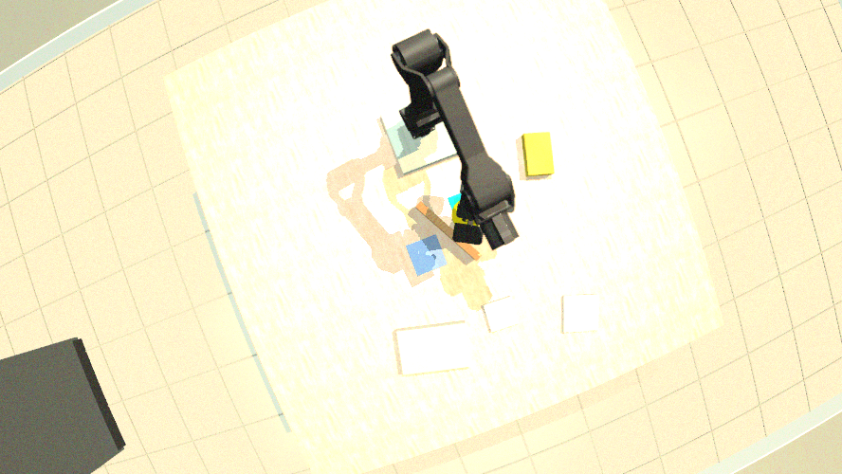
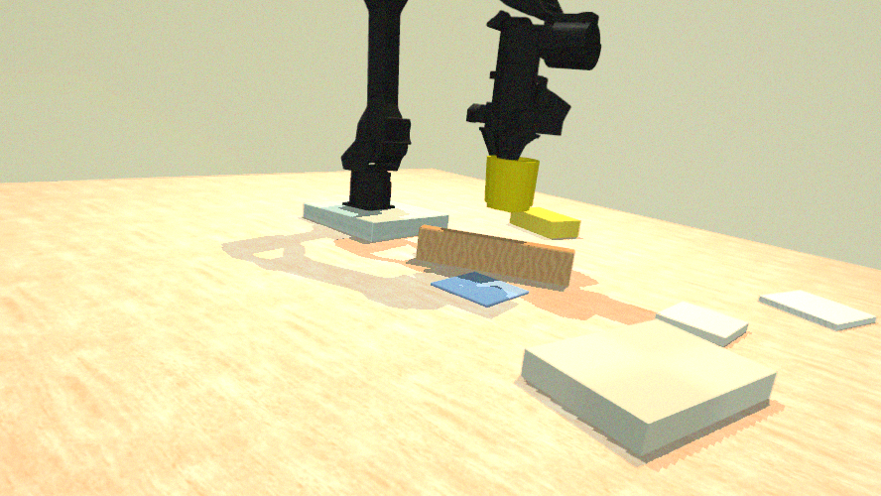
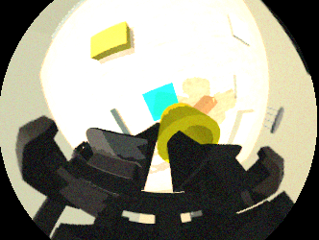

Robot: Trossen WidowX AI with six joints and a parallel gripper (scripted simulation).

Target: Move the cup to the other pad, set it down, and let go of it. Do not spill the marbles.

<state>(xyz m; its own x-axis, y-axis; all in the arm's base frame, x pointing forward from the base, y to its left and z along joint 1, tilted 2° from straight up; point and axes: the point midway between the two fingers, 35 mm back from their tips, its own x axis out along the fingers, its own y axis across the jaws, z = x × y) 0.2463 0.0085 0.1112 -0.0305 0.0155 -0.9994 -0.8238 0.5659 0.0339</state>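
Now: gripper tip 12 cm above the cyan pad, 1 cm to the right of it and 1 cm short of it. From my gripper tip the other things lie so: light blue pad 14 cm to the right, 12 cm below, 7 cm ahead; then wooden bar 10 cm below, 7 cm to the right, 4 cm ahead; then yellow cup 2 cm to the right, 2 cm ahead.
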